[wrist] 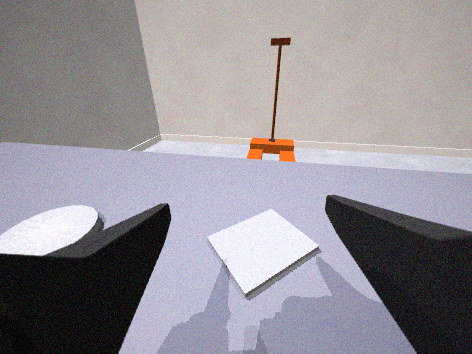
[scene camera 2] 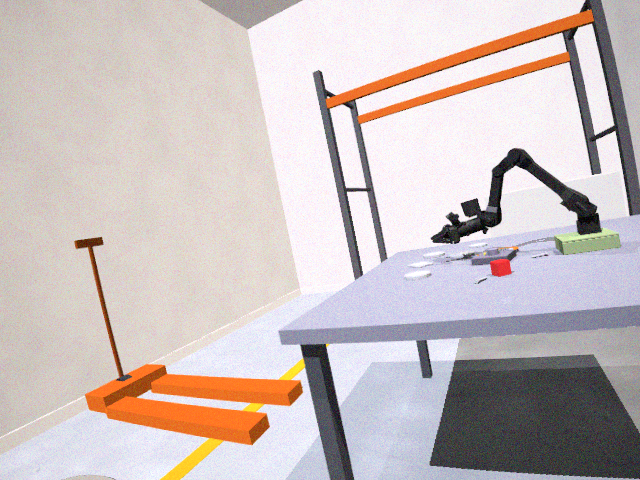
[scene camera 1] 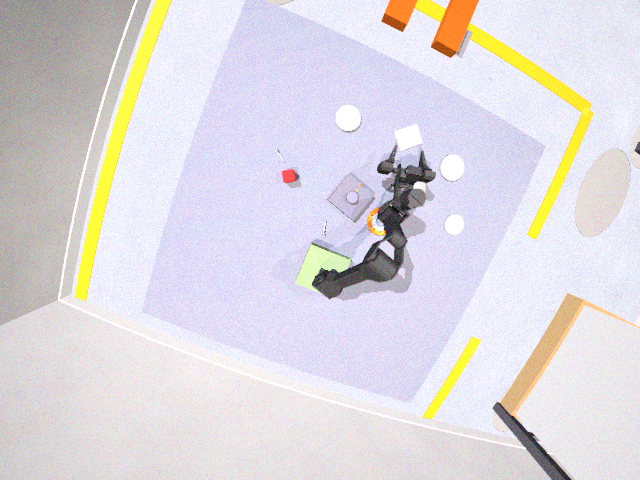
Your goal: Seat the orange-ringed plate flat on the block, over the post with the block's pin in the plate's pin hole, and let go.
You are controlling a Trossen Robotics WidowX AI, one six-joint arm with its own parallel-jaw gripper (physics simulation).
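Frame: origin at the arm's base, x down, y back, z left, level; millimetres.
Seen in the pictures: gripper, between the fingertips: [wrist: 248, 206] [scene camera 2: 431, 240] [scene camera 1: 409, 147]; arm's base, origin of its link: [scene camera 2: 590, 232] [scene camera 1: 324, 278].
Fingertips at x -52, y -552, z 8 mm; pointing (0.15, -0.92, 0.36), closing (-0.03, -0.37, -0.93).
Pixels of each thing's middle, then the offset from my fingertips to it. "pt": a spot on its surface instead.
- orange-ringed plate, middle of its body: [scene camera 1: 380, 221] dx +92, dy +255, dz -81 mm
- grey block, middle of its body: [scene camera 1: 351, 197] [scene camera 2: 493, 254] dx +76, dy +241, dz +68 mm
- round post, a spot on its surface: [scene camera 1: 352, 197] pt dx +55, dy +240, dz +67 mm
- white square tile, middle of its body: [wrist: 261, 242] [scene camera 1: 408, 137] [scene camera 2: 420, 264] dx +95, dy -65, dz +2 mm
- red cube, middle of its body: [scene camera 2: 500, 267] [scene camera 1: 288, 176] dx +78, dy +296, dz +301 mm
- small pale stick, middle of its body: [scene camera 1: 280, 155] dx +92, dy +250, dz +368 mm
The orange-ringed plate [scene camera 1: 371, 222] lies on the table beside the block, partly hidden under the arm; a bit of its orange ring [scene camera 2: 510, 248] shows behind the block in scene camera 2. The grey block [scene camera 1: 338, 198] [scene camera 2: 488, 260] has a round post [scene camera 1: 352, 197] in its middle and small orange marks near one corner; the pin cannot be told clearly. My gripper [scene camera 1: 408, 149] [scene camera 2: 434, 239] [wrist: 248, 206] is open and empty, above the table and past the block and plate. Its fingers point toward a white square tile [scene camera 1: 408, 136] [wrist: 263, 252]. The plate does not show in the wrist view.
White discs [scene camera 1: 347, 117] [scene camera 1: 452, 167] [scene camera 1: 453, 224] lie around the gripper and arm. A red cube [scene camera 1: 288, 176] [scene camera 2: 500, 267] stands beyond the block's other side, near a small pale stick [scene camera 1: 280, 155]. The arm's base is on a green box [scene camera 1: 305, 268] [scene camera 2: 586, 243].
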